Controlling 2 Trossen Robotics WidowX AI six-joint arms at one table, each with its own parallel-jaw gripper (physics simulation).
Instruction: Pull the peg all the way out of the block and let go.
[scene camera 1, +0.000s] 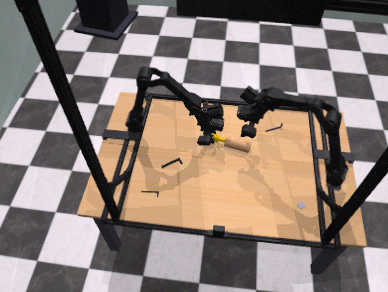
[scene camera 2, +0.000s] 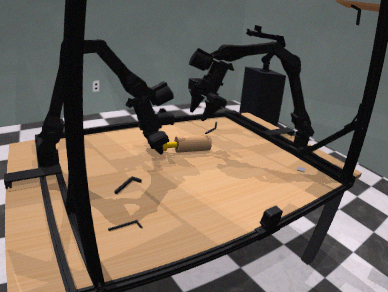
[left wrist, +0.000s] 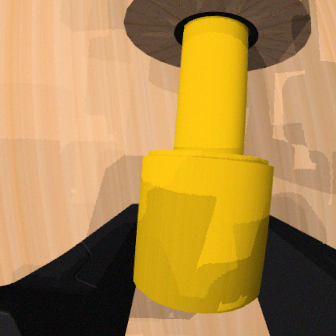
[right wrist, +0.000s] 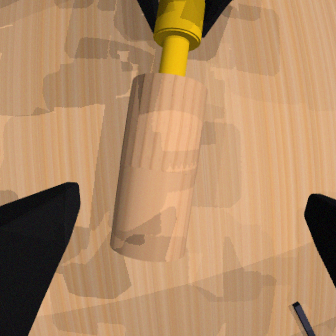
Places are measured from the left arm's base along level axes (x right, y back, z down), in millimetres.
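Pixels of known places: left gripper, fingertip midpoint: (scene camera 1: 214, 140) (scene camera 2: 160, 151) (left wrist: 192, 216) (right wrist: 178, 32); right gripper, fingertip midpoint: (scene camera 2: 196, 116) (right wrist: 196, 200); left arm's base, origin of the base link: (scene camera 1: 135, 129) (scene camera 2: 48, 164); right arm's base, origin of the base link: (scene camera 1: 333, 181) (scene camera 2: 300, 145).
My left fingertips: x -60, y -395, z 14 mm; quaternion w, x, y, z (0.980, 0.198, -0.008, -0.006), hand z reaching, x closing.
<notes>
For each thing: its middle in the pictures, then the offset to it from my left fingertips. "spot": a spot on its surface instead. Level surfaces: height alone.
- yellow peg, body centre: (left wrist: 212, 77) (right wrist: 172, 69) (scene camera 2: 172, 144) (scene camera 1: 223, 139) dz -22, dx +2, dy -44 mm
- block, body centre: (right wrist: 158, 167) (scene camera 2: 192, 143) (scene camera 1: 237, 143) dz -23, dx +5, dy -118 mm
- table, its level: dz +5 mm
- small grey square, surface spot: (scene camera 2: 301, 169) (scene camera 1: 300, 205) spot: dz +2, dx +235, dy -455 mm
A yellow peg (scene camera 1: 219, 138) (scene camera 2: 170, 146) (left wrist: 212, 100) (right wrist: 175, 55) with a thick head lies level, its thin shaft in the hole of the block. The block (scene camera 1: 237, 145) (scene camera 2: 194, 144) (left wrist: 150, 30) (right wrist: 162, 150) is a light wooden cylinder on its side on the table. My left gripper (scene camera 1: 212, 134) (scene camera 2: 161, 144) (left wrist: 192, 216) (right wrist: 178, 32) is shut on the peg's head, one finger on each side. My right gripper (scene camera 1: 247, 122) (scene camera 2: 198, 114) (right wrist: 196, 200) is open and empty above the block, not touching it. How deep the shaft sits is hidden.
Black L-shaped keys (scene camera 1: 172, 163) (scene camera 2: 125, 226) lie on the table (scene camera 1: 200, 200), one of them behind the block. A small grey square (scene camera 1: 301, 205) (scene camera 2: 301, 169) lies at the right front. A black frame with upright posts (scene camera 1: 65, 107) surrounds the table.
</notes>
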